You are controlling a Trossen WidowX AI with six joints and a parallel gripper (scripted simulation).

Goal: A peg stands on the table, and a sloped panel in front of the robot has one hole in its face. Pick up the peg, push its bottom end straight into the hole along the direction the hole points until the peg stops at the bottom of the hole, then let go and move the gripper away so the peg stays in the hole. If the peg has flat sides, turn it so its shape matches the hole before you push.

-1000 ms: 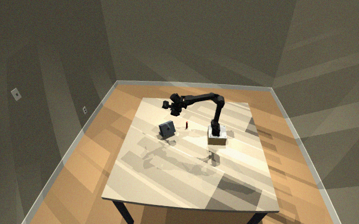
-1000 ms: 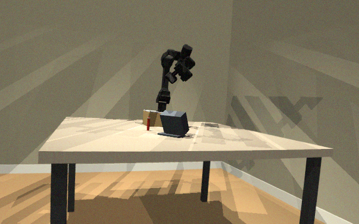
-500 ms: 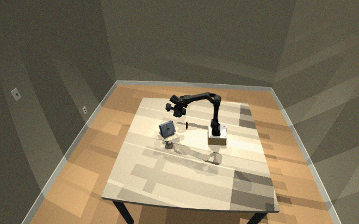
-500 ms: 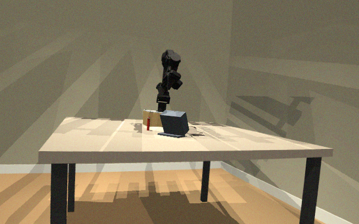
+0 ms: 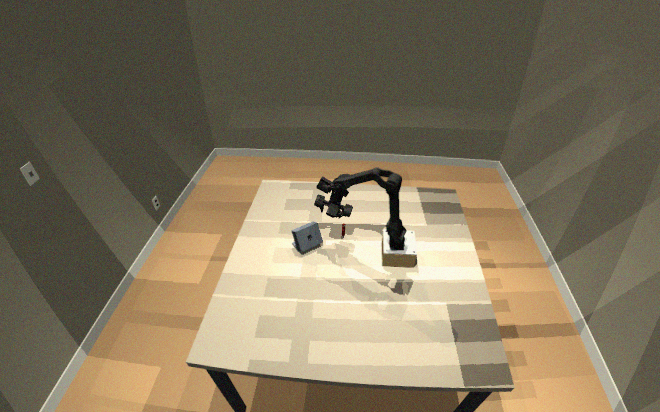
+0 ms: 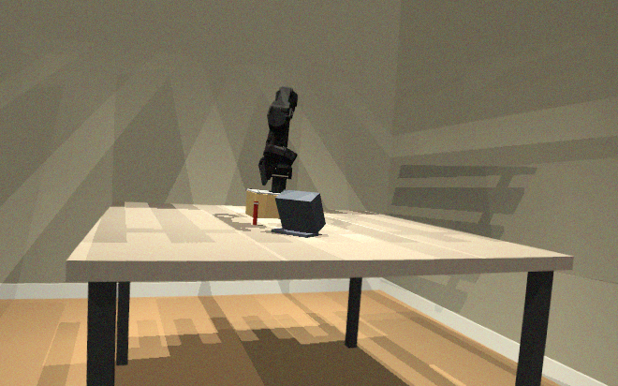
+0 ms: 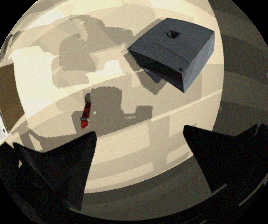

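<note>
Now: gripper tip 9 cm above the red peg and 7 cm past it. The rest, counted from my gripper tip: sloped panel: 12 cm ahead, 8 cm below, 7 cm to the left.
</note>
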